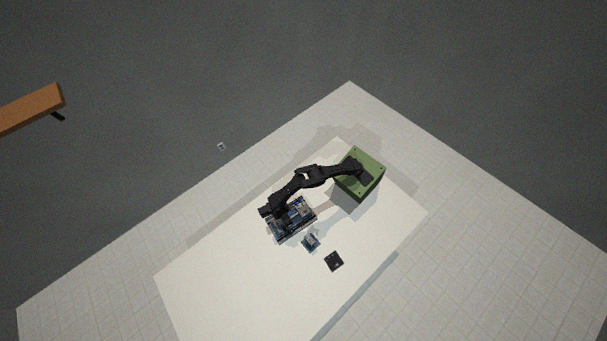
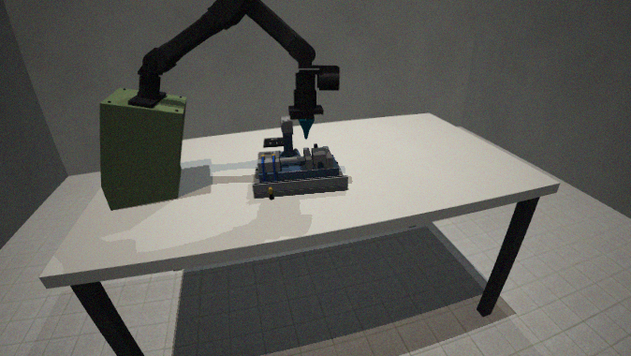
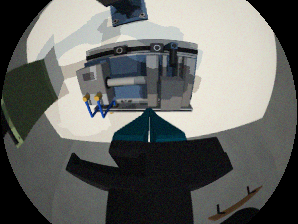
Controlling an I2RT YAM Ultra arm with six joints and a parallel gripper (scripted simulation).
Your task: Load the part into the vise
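The grey block part lies 40 mm ahead of my hand and 80 mm below it. Round my hand: cylinder rod: 50 mm behind, 20 mm to the left, 90 mm below; then air cylinder: 120 mm behind, 30 mm to the left, 90 mm below; then vise: 30 mm behind, 20 mm to the left, 120 mm below.
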